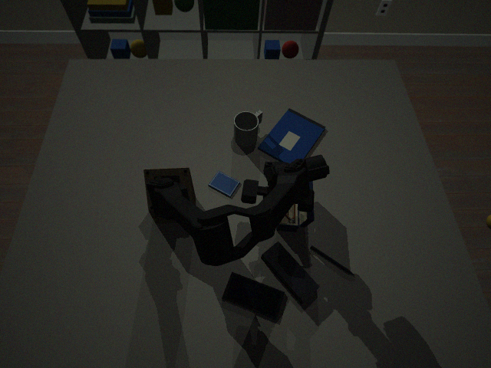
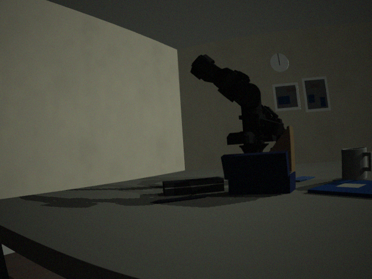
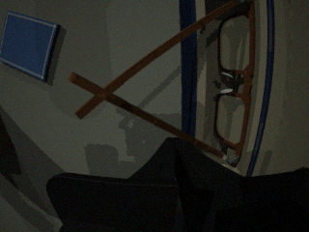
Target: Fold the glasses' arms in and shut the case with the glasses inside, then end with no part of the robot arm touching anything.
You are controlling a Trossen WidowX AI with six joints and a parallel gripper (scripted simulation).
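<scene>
My hand is 7 cm short of the blue glasses case, 3 cm to the right of it and 4 cm above it. Round my hand: long dark box (3 cm ahead, 17 cm to the right, 7 cm below); then small blue card (14 cm behind, 11 cm to the left, 8 cm below); then glasses case lid (9 cm ahead, 2 cm to the left, 1 cm below).
</scene>
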